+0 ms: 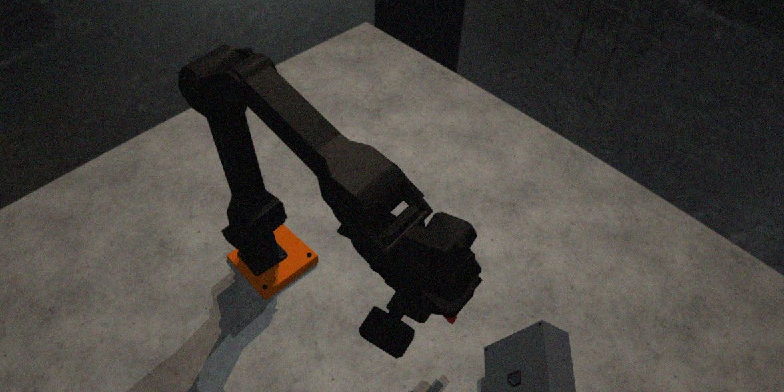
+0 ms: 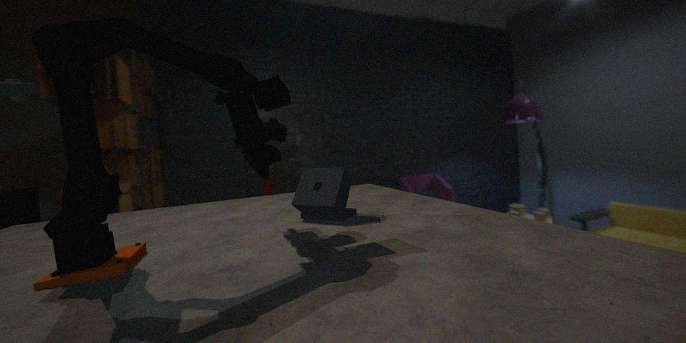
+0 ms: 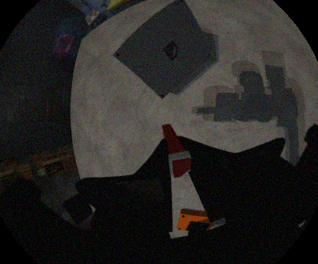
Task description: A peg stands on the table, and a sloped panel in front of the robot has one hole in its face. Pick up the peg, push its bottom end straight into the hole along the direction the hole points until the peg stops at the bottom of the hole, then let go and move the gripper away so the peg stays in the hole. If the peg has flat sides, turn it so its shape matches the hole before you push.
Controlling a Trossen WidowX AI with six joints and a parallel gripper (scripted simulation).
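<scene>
Now: the grey sloped panel 140 mm ahead of my gripper tip, 30 mm to the left of it and 50 mm below it. Also, from my gripper tip: red peg (10 mm to the right, 10 mm above).
</scene>
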